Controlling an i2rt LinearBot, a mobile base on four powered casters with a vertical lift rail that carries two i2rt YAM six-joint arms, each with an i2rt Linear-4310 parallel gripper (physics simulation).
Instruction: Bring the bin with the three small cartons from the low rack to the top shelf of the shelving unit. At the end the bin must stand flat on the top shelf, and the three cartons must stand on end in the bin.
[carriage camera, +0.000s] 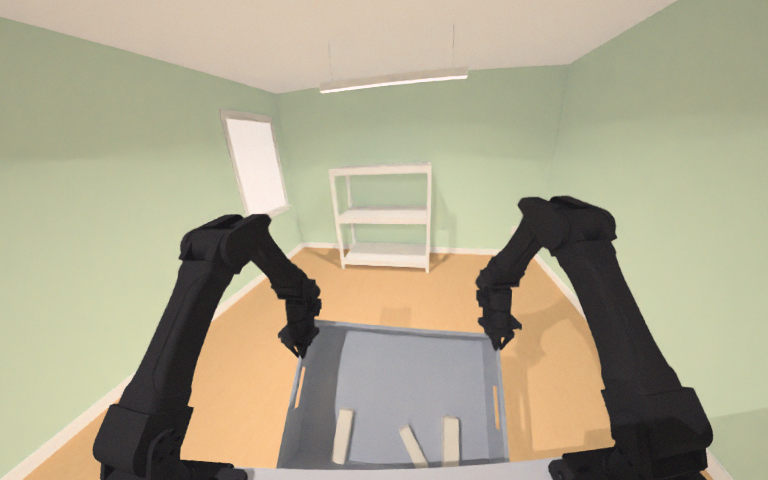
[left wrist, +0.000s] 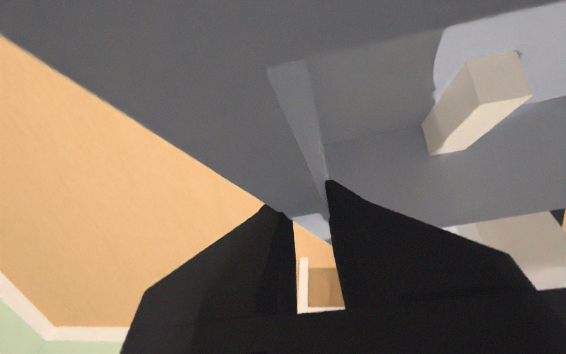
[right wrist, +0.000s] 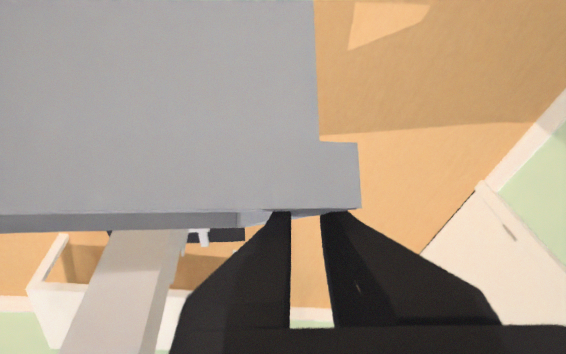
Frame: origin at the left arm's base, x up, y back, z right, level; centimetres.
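Where they show: left gripper, between the fingertips: (carriage camera: 301, 357) (left wrist: 308, 197); right gripper, between the fingertips: (carriage camera: 497, 349) (right wrist: 305, 206).
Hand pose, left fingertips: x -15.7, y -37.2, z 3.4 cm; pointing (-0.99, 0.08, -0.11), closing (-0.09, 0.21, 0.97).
After its pixels a point has its place.
The grey-blue bin (carriage camera: 413, 376) @[x -28.2, y -38.8, z 37.9 cm] (left wrist: 150, 75) (right wrist: 150, 100) @[x -14.5, y -41.6, z 57.6 cm] is held in front of the carriage, clear of the floor, and looks about level. My left gripper (carriage camera: 301, 355) @[x -15.7, y -37.2, z 3.4 cm] (left wrist: 308, 197) @[x -15.7, y -37.2, z 3.4 cm] is shut on its left side wall near the far corner. My right gripper (carriage camera: 499, 348) @[x -14.9, y -36.5, z 62.8 cm] (right wrist: 305, 206) @[x -14.9, y -36.5, z 62.8 cm] is shut on its right side wall near the far corner. Three beige cartons lie on their sides near the bin's near wall: a left one (carriage camera: 342, 436) @[x -35.2, y -24.7, z 15.5 cm] (left wrist: 480, 110) @[x -31.6, y -29.0, z 14.8 cm], a slanted middle one (carriage camera: 412, 447) @[x -37.5, y -22.5, z 36.0 cm] and a right one (carriage camera: 450, 441) @[x -35.9, y -22.9, z 46.9 cm]. The white shelving unit (carriage camera: 428, 192) @[x -8.2, y -248.5, z 80.6 cm] stands beyond the bin.
The shelving unit has three levels and stands near the back green wall, apart from the bin. A bright window (carriage camera: 256, 164) @[x 33.6, y -287.7, z -135.4 cm] is at the left. A lamp (carriage camera: 394, 80) @[x 93.6, y -197.5, z 42.6 cm] hangs from the ceiling. A white frame (right wrist: 57, 320) @[x -84.9, y 110.1, z -35.4 cm] and a grey post (right wrist: 120, 285) show in the right wrist view.
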